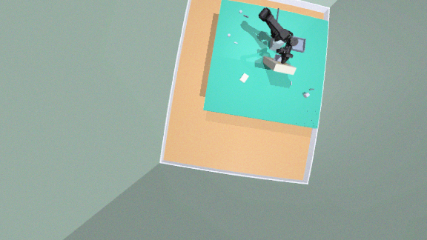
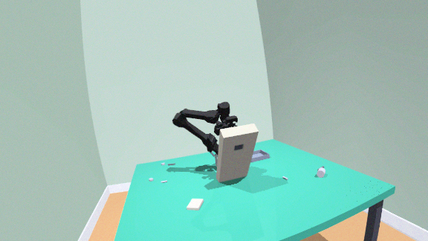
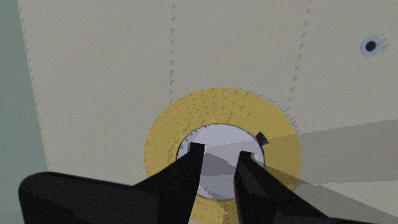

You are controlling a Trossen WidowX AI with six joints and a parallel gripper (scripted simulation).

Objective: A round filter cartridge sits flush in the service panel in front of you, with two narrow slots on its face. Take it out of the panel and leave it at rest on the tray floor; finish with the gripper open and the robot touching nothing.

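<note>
Right now my gripper tip is 40 mm past the beige service panel and 80 mm above it. From my gripper tip the other things lie so: round grey filter cartridge 10 mm ahead, 10 mm below; then small pale cylinder 170 mm ahead, 440 mm to the left, 240 mm below; then white flat block 80 mm ahead, 270 mm to the right, 260 mm below.
</note>
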